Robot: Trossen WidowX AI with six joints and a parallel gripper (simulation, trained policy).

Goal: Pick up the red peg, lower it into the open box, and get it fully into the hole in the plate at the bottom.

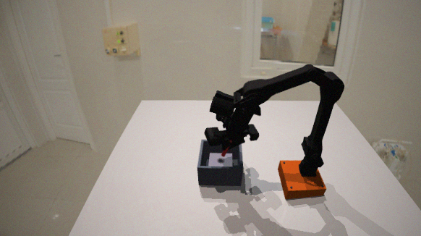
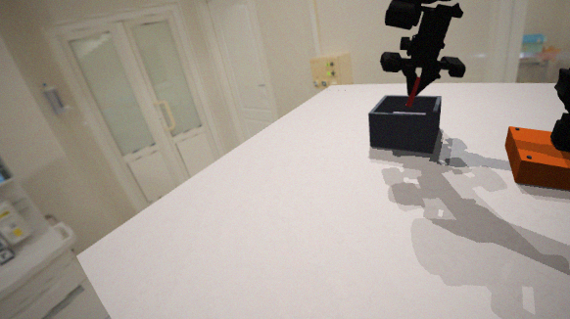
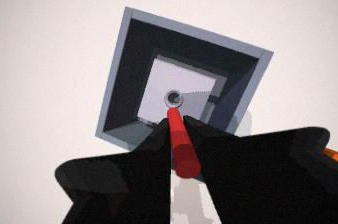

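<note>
My gripper tip is 1 cm below the red peg. Round my gripper tip: plate 8 cm below, 2 cm ahead, 1 cm to the right; dark box 10 cm below, 2 cm ahead, 1 cm to the right.
</note>
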